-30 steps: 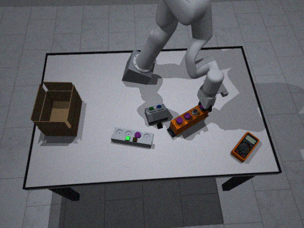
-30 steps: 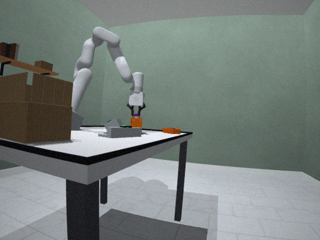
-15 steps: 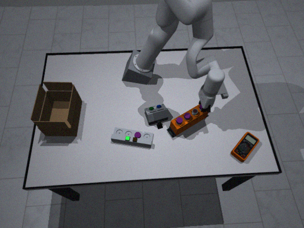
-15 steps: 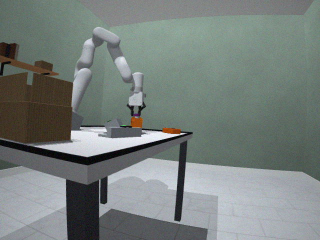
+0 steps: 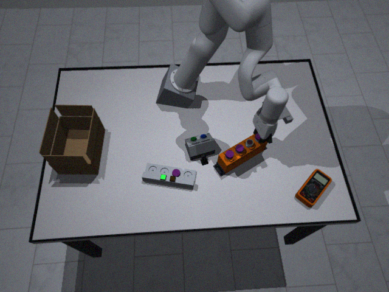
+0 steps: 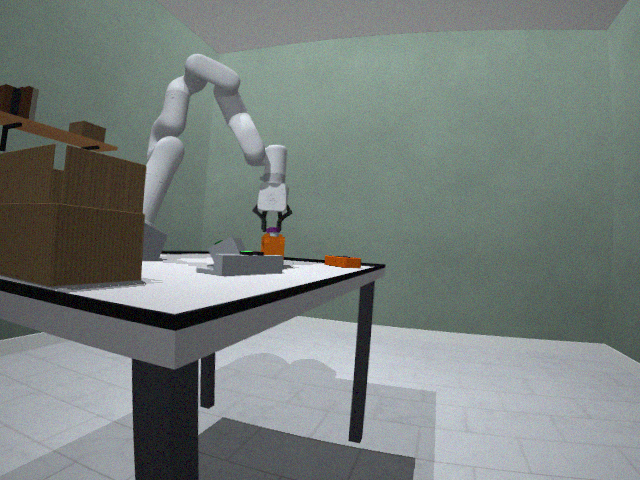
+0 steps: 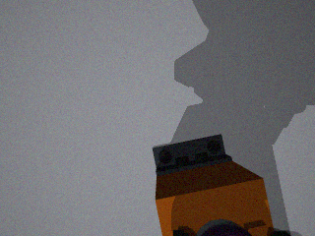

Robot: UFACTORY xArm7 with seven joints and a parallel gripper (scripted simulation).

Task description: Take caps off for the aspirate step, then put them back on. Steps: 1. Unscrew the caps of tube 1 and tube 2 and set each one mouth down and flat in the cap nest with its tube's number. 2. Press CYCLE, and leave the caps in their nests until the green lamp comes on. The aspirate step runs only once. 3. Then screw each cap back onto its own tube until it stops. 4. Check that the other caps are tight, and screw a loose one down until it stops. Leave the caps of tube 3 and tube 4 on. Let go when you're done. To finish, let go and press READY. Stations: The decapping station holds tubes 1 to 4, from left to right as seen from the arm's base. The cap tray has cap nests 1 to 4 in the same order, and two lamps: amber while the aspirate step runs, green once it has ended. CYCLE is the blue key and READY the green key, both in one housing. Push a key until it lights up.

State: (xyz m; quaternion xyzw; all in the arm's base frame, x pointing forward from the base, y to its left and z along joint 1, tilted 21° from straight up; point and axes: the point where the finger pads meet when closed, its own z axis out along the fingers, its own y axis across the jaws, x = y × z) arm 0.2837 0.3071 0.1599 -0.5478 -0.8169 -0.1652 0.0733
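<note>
Right now the tube 1 is 1 cm below my hand. Round my hand: blue key 24 cm to the right, 6 cm below, 2 cm behind; green key 28 cm to the right, 6 cm below; grey key housing 26 cm to the right, 8 cm below, 1 cm ahead.
</note>
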